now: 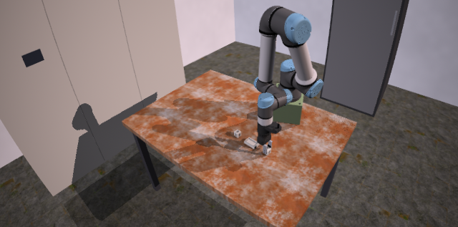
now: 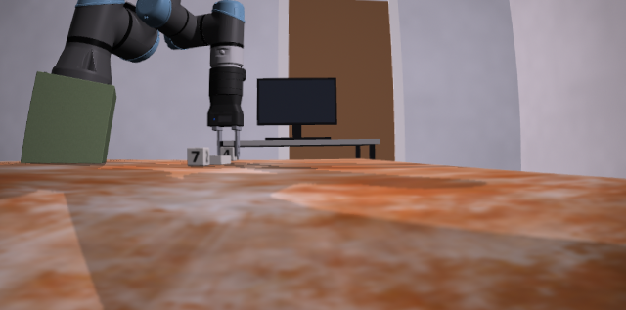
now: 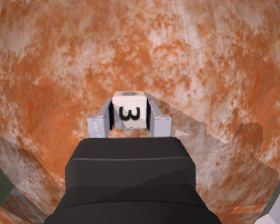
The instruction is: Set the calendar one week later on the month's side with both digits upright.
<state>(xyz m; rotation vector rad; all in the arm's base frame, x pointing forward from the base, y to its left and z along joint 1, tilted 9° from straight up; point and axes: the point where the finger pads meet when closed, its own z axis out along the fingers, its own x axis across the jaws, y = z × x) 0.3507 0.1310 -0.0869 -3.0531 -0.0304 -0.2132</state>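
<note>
Now: hand 1 cm short of the white tray, 11 cm to the left of it and 2 cm above it.
</note>
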